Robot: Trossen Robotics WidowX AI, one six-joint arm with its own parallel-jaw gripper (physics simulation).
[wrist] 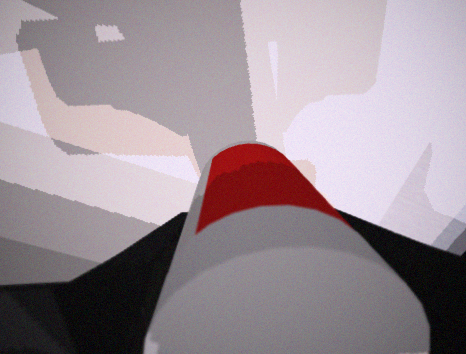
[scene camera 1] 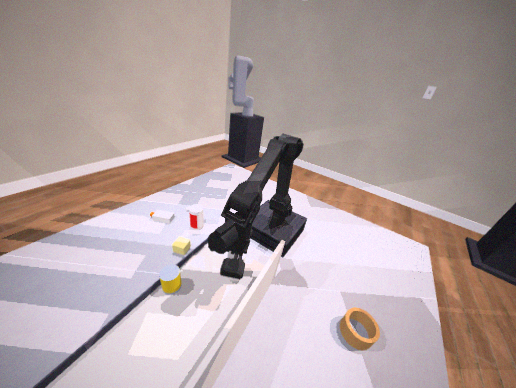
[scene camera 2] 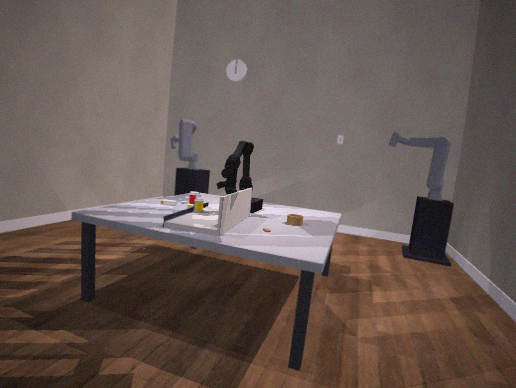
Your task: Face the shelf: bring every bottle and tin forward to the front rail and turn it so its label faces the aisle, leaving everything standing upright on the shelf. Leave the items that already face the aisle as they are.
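Places are measured from the arm's base along level axes (x right, y ahead, z up), in millimetres.
Where they show: arm's base, origin of the base link: (scene camera 1: 277, 221).
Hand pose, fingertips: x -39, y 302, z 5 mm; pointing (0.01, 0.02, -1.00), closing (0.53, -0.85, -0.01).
Note:
Each offset is from my fingertips to the centre of the thing. "spot": to the spot under its first point.
My gripper (scene camera 1: 233, 265) (wrist: 253, 217) is shut on a grey-white bottle with a red label @[spot: dz +35, dx +25, dy +16 mm] (wrist: 260, 185); it hangs over the shelf between rail and back panel, and the bottle is hidden in scene camera 1. Its height above the shelf is hard to tell. A yellow tin with a pale top @[dz -18, dx +113, dy +161 mm] (scene camera 1: 170, 281) (scene camera 2: 199, 205) stands upright against the dark front rail @[spot: dz -41, dx +120, dy +303 mm] (scene camera 1: 120, 317) (scene camera 2: 176, 215). Yellow shows toward both scene cameras. The shelf (scene camera 1: 157, 335) has a tall cream back panel (scene camera 1: 260, 290) (scene camera 2: 237, 210). A white container with a red label @[dz -29, dx +314, dy -78 mm] (scene camera 1: 196, 220) (scene camera 2: 192, 199) stands upright beyond the rail's far end.
A pale yellow block @[dz -60, dx +243, dy +44 mm] (scene camera 1: 181, 245) and a white item with an orange tip @[dz -65, dx +458, dy +8 mm] (scene camera 1: 163, 216) (scene camera 2: 171, 203) lie beyond the rail. An orange ring @[dz -54, dx -383, dy -133 mm] (scene camera 1: 343, 331) (scene camera 2: 295, 223) lies behind the back panel. A small orange-brown piece @[dz -75, dx -323, dy +165 mm] (scene camera 2: 267, 230) lies near it.

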